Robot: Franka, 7 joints.
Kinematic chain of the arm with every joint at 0, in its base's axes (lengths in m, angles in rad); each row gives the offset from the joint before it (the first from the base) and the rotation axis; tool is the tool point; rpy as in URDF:
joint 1: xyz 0 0 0.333 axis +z
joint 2: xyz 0 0 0 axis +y
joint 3: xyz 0 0 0.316 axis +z
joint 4: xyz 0.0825 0 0 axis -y
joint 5: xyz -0.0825 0 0.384 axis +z
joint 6: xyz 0 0 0 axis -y
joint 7: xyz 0.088 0 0 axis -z
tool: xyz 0 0 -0.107 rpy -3.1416 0 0
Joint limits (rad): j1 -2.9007..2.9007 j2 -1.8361..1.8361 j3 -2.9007..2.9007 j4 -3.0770..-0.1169 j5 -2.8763..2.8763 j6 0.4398..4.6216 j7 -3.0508..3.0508
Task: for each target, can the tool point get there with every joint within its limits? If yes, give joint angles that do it. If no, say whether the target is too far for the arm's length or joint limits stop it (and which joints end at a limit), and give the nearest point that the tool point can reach.
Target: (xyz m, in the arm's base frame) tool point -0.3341 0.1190 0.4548
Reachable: yes | joints -1.1823 0.6447 -2.0063 -2.7129 -1.6569 1.2946 1.8189
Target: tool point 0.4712 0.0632 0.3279
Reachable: yes | joints 0.1820 0.0627 0.1544 -2.5430 -2.1976 1.4306 -0.6290
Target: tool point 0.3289 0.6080 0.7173
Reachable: yes | joints -2.2558 -1.5401 -0.1001 -1.0169 0.8459 3.5664 -0.2332
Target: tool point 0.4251 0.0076 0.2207
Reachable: yes | joints -0.8879 0.1182 0.8887 -2.5736 2.0948 2.4668 -1.2129
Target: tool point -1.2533 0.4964 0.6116
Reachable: no: too far | nearest point -0.7811 0.3094 0.5066 | short by 0.519 m
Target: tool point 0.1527 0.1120 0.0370
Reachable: yes | joints -0.3814 1.2349 0.0888 -2.6019 -1.8508 3.9185 1.4390
